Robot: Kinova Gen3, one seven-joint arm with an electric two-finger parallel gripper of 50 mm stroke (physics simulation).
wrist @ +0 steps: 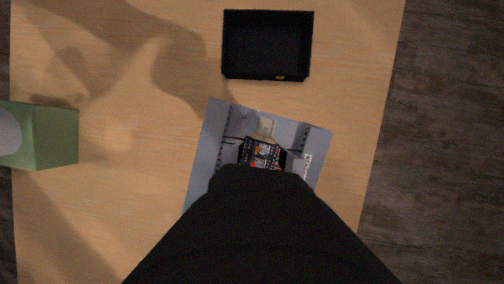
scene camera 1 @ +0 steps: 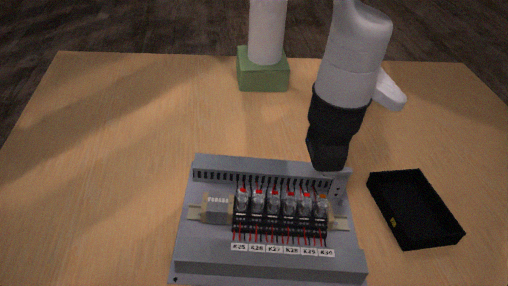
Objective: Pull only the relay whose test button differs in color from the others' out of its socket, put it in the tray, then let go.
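Pixels of known places: gripper, fingertip midpoint: (wrist: 261, 153) (scene camera 1: 329, 182); arm's base at its link origin: (wrist: 0, 131) (scene camera 1: 264, 56).
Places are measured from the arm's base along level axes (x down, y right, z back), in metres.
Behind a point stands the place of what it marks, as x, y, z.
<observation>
The relay with the orange test button (scene camera 1: 322, 205) @[0.002, 0.007, -0.512] (wrist: 263, 149) @[0.002, 0.000, -0.503] sits in its socket at the right end of the row, above label K30. The other relays (scene camera 1: 273, 202) (wrist: 259, 162) have red buttons and sit in their sockets beside it. My gripper (scene camera 1: 336, 188) @[-0.040, 0.000, -0.498] (wrist: 261, 153) @[-0.040, 0.000, -0.498] is open and empty. In the scene view it hangs over the right rear part of the panel, with one grey finger showing behind and right of the orange-button relay. In the wrist view its dark fingertips appear either side of the row's end; the gripper body hides most relays. The black tray (scene camera 1: 435, 243) @[0.056, -0.197, -0.578] (wrist: 250, 77) @[0.057, -0.137, -0.470] holds nothing visible.
The grey panel (scene camera 1: 195, 246) (wrist: 200, 150) has a raised slotted duct (scene camera 1: 225, 164) @[0.027, 0.155, -0.374] behind the relays and another duct (scene camera 1: 270, 267) @[0.030, 0.115, -0.597] in front. A terminal block (scene camera 1: 217, 209) @[0.023, 0.183, -0.483] stands at the row's left. The green arm base (scene camera 1: 263, 79) @[0.031, 0.014, -0.067] (wrist: 56, 137) @[0.033, 0.009, -0.068] is at the table's back.
</observation>
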